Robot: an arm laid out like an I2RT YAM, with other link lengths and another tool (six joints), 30 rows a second.
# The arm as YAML. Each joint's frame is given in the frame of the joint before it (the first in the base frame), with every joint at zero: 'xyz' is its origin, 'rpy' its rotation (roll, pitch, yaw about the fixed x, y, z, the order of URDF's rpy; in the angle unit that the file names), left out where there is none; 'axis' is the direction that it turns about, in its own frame. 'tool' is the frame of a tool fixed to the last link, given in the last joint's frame.
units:
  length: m
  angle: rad
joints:
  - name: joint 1
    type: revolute
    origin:
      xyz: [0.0, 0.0, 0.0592]
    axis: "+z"
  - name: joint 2
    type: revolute
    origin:
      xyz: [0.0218, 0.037, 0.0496]
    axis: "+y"
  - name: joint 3
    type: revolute
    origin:
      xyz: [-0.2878, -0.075, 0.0]
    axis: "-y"
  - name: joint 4
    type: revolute
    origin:
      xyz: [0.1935, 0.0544, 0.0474]
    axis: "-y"
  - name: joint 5
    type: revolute
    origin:
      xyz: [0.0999, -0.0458, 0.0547]
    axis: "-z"
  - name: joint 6
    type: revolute
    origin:
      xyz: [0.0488, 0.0, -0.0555]
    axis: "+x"
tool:
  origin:
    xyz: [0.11, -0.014, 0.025]
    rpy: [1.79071, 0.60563, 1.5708]
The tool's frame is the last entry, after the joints.
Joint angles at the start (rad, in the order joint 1, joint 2, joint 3, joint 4, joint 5, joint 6):
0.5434 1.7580 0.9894 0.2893 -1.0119 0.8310
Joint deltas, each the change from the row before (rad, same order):
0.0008 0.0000 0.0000 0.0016 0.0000 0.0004
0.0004 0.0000 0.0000 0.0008 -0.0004 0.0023
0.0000 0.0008 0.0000 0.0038 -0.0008 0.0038
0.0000 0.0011 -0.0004 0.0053 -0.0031 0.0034
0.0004 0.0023 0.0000 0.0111 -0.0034 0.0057
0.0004 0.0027 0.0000 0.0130 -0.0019 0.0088
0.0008 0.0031 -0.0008 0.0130 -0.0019 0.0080
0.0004 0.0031 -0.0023 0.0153 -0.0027 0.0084
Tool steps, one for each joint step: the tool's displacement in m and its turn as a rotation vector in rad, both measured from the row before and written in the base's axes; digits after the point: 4 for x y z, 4 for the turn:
-0.0001 0.0003 0.0003 0.0008 -0.0010 0.0007
-0.0001 0.0002 0.0001 0.0005 0.0016 0.0002
0.0002 0.0002 0.0003 0.0017 0.0013 -0.0002
0.0000 0.0003 0.0005 0.0030 0.0008 0.0019
0.0004 0.0008 0.0012 0.0056 -0.0012 0.0021
0.0007 0.0009 0.0012 0.0057 0.0002 0.0001
0.0005 0.0009 0.0008 0.0051 0.0004 0.0007
0.0004 0.0008 0.0007 0.0058 0.0003 0.0010

